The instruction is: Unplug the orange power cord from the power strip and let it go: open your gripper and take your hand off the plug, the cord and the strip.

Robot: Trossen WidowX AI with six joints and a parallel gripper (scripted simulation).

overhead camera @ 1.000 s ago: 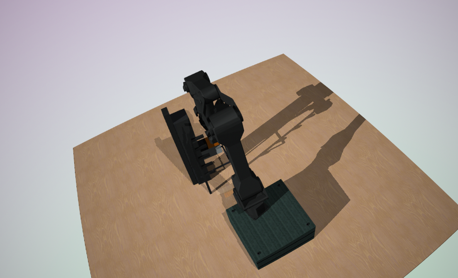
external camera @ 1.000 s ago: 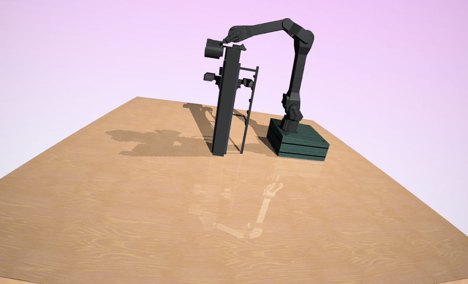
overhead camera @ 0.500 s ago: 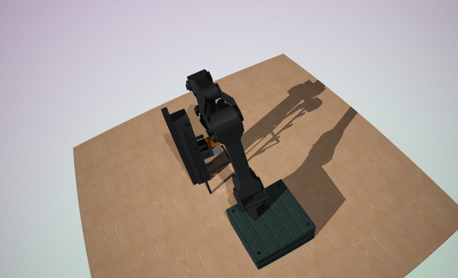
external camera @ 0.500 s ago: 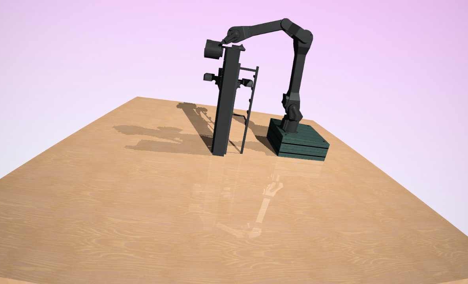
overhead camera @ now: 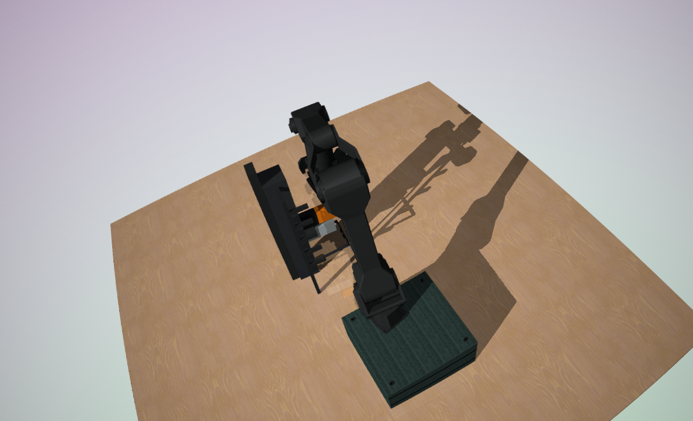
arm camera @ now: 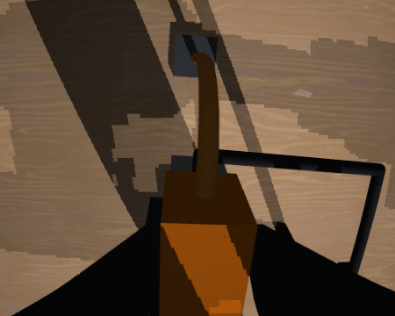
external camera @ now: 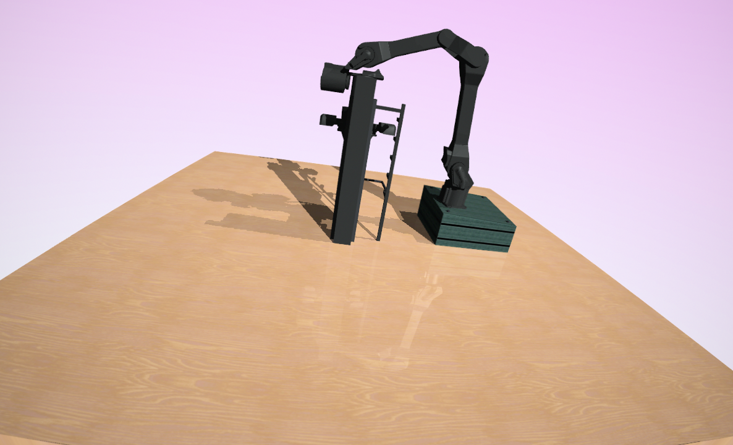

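Right now the orange plug is 3 cm to the left of my gripper tip.
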